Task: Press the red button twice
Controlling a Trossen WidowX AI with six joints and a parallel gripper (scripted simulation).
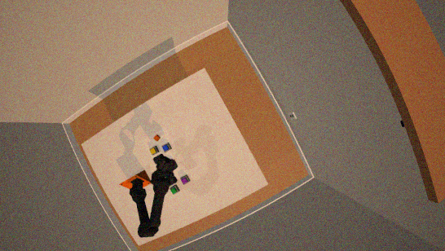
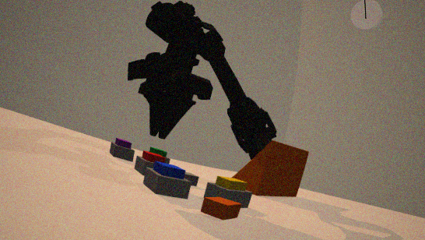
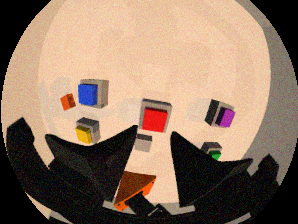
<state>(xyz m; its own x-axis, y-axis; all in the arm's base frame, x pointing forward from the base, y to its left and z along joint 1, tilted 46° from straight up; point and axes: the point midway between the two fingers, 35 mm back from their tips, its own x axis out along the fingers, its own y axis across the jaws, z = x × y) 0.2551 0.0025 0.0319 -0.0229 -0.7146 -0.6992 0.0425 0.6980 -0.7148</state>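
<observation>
Now: gripper tip 40 mm above the red button. The rest, counted from my gripper tip: purple button: 130 mm to the right, 40 mm below, 20 mm ahead; then blue button: 110 mm to the left, 40 mm below, 30 mm ahead; then yellow button: 140 mm to the left, 60 mm behind, 40 mm below.
</observation>
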